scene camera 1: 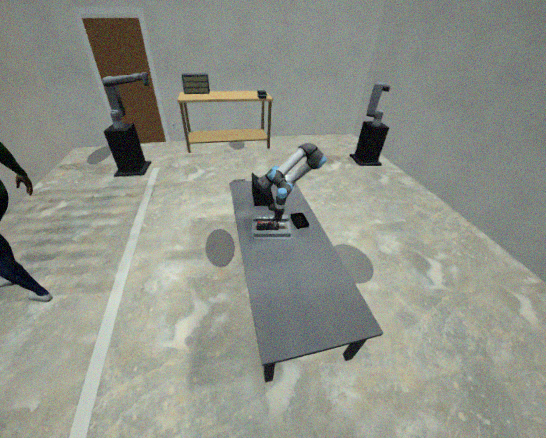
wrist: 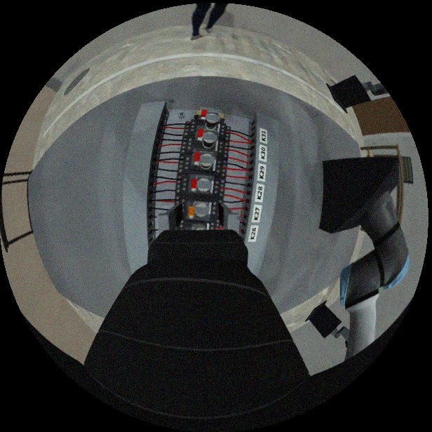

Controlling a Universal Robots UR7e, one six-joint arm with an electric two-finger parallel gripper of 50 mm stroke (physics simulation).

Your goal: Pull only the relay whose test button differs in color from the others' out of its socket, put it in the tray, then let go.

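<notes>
There's a panel to be seen here, and the gripper too.
</notes>
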